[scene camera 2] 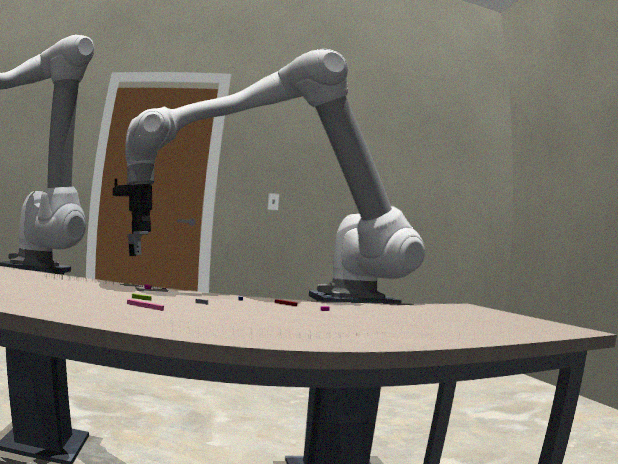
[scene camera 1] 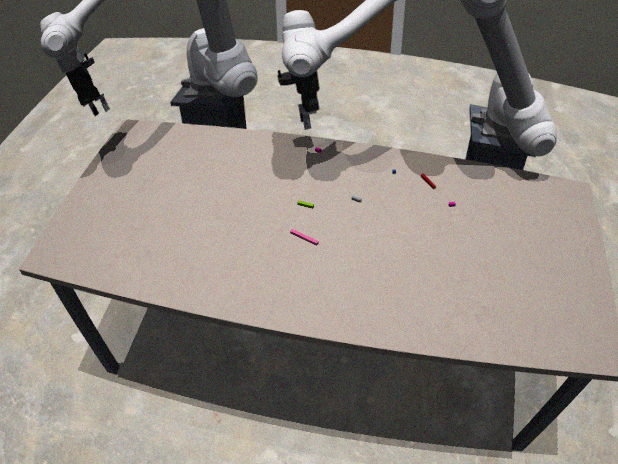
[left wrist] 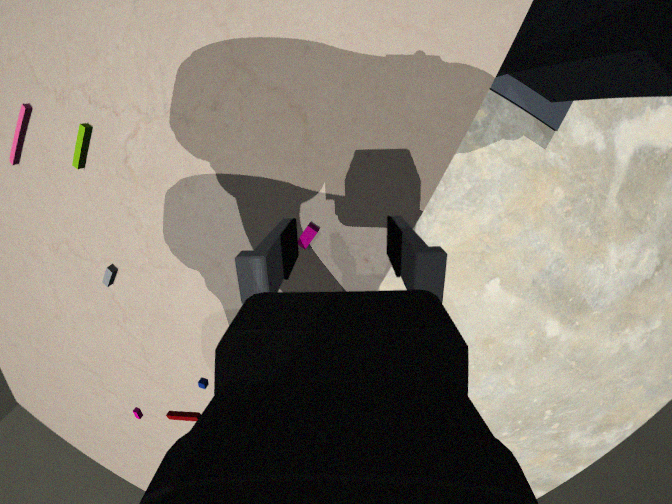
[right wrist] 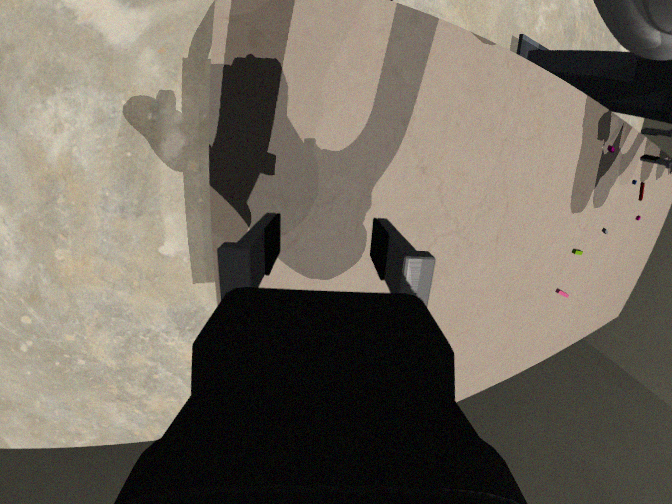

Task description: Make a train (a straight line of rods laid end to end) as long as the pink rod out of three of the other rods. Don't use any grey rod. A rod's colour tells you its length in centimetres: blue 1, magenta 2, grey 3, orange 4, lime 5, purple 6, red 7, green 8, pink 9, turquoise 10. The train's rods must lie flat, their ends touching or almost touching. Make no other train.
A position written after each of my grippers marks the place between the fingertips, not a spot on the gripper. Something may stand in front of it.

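Scene camera 1 shows me my right gripper [scene camera 1: 102, 112], my left gripper [scene camera 1: 306, 124] and an arm pedestal [scene camera 1: 235, 117]. In scene camera 2 I see my left gripper [scene camera 2: 135, 255]. The left wrist view has the left gripper [left wrist: 342, 236] in it as well, together with the arm pedestal [left wrist: 561, 57]. My right gripper [right wrist: 326, 234] is there in the right wrist view too.
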